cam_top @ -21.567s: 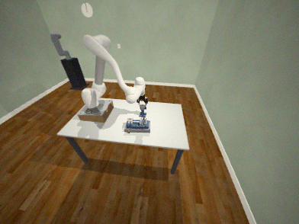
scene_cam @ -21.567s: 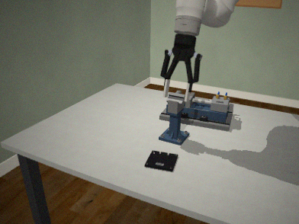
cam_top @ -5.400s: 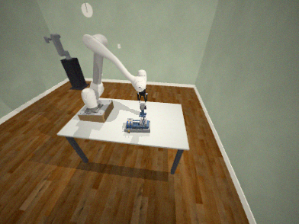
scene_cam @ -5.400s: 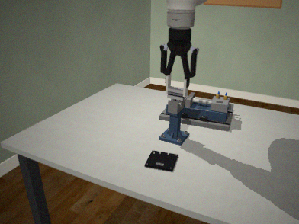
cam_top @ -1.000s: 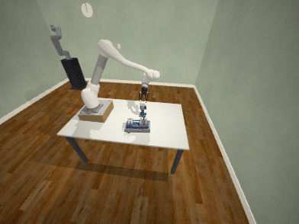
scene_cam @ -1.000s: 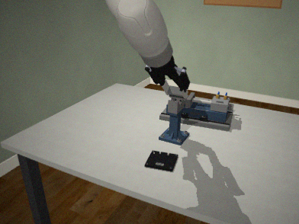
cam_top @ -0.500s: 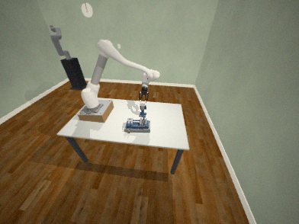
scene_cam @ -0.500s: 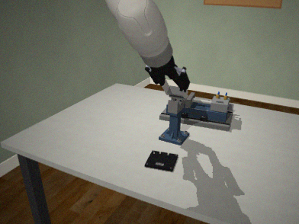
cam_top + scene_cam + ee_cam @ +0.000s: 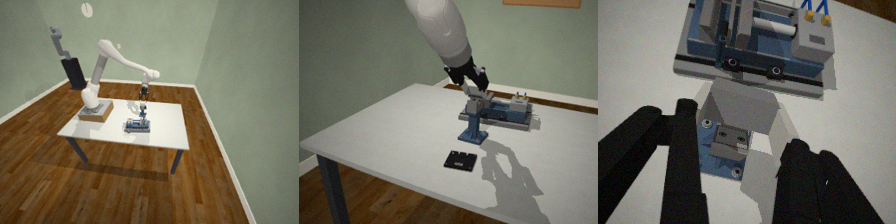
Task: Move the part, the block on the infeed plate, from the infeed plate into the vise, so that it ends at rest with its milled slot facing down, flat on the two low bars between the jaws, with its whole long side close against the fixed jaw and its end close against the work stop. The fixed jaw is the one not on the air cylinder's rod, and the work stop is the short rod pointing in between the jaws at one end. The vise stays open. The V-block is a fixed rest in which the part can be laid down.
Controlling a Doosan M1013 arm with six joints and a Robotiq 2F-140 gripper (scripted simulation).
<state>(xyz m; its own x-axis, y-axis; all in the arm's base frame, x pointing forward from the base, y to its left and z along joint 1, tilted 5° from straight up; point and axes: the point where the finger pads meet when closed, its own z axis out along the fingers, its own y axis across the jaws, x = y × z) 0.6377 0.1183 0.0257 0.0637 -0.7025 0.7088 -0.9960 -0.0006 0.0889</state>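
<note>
Now: hand 2 cm to the left of the part and 2 cm above it. The rest, counted from my hand: work stop: 18 cm to the right, 11 cm below, 5 cm ahead; blue foot: 19 cm below, 1 cm to the right; blue v-block stand: 14 cm below, 1 cm to the right.
</note>
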